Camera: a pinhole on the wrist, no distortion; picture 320 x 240 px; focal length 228.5 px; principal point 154.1 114.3 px. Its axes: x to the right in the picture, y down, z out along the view. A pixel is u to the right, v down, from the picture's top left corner.
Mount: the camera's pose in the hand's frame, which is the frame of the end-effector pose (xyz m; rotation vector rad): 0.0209 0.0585 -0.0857 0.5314 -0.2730 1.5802
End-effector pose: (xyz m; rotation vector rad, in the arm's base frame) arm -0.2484 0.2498 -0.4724 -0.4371 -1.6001 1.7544
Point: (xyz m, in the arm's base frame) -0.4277 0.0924 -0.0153
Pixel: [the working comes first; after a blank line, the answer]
In the camera's frame: -0.1994 0.0088 0.5766

75 118
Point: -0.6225 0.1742 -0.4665
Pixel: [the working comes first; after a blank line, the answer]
In the camera's frame: 0.2224 -0.1304 0.3510

299 29
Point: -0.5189 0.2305 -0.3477
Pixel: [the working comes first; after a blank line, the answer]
In the camera's frame: 0.0554 -0.1233 0.3411

191 32
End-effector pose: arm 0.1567 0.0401 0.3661 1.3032 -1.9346 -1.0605
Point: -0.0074 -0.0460 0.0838
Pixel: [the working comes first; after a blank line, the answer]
In the camera's frame: -0.0430 -0.0398 0.4252

131 93
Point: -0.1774 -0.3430 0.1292
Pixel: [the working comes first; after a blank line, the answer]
In the camera's frame: 0.0166 -0.3760 0.4757

outside the picture
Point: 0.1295 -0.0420 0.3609
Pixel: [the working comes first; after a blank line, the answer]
In the camera's frame: -0.0170 -0.0461 0.1172

121 24
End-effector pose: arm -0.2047 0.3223 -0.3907 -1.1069 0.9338 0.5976
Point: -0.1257 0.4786 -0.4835
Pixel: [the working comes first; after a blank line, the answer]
In the camera's frame: 0.1000 -0.0549 0.2354

251 61
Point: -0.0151 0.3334 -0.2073
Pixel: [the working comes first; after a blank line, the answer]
In the camera's frame: -0.1653 0.1364 0.2870

23 223
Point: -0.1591 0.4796 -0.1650
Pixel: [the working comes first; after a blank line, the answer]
In the camera's frame: 0.0108 0.2496 0.2790

outside the picture
